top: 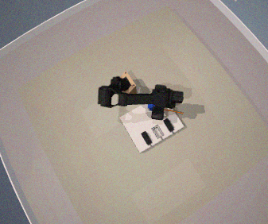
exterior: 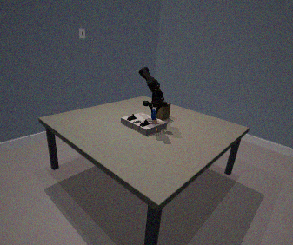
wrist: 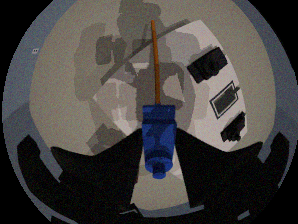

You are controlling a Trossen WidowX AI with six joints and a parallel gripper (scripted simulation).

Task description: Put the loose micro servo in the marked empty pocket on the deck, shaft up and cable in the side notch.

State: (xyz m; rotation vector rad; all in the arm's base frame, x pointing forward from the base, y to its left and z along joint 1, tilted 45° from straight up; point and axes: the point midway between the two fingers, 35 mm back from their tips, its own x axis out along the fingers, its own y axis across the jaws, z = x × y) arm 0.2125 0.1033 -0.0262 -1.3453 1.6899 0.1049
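My gripper tip is now 90 mm above the white deck, 60 mm to the left of it and 10 mm short of it.
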